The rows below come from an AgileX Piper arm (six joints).
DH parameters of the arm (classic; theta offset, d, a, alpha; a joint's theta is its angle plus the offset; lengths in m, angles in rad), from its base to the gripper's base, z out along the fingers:
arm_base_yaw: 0 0.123 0 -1.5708
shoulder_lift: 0.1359 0 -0.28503 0
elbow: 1.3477 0 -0.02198 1.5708
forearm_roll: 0 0.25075 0 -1.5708
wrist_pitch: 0 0 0 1.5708
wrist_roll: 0 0.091 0 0
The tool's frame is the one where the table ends.
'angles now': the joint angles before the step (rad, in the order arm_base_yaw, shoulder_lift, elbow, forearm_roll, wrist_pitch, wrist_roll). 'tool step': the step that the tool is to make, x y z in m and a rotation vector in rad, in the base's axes. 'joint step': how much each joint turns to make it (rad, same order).
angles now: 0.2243 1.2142 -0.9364 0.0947 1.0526 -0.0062
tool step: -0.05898 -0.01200 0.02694 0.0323 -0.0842 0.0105
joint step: 0.0000 -0.2542 0.0612 0.0123 0.1044 -0.0013
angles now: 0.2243 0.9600 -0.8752 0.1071 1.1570 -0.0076
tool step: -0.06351 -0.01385 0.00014 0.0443 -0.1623 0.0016
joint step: -0.0002 -0.3064 0.1291 0.0073 0.0093 -0.0001
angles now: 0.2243 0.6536 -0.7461 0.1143 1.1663 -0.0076
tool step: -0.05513 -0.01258 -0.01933 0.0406 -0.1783 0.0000
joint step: -0.0001 -0.3180 0.1344 0.0000 0.0007 0.0000
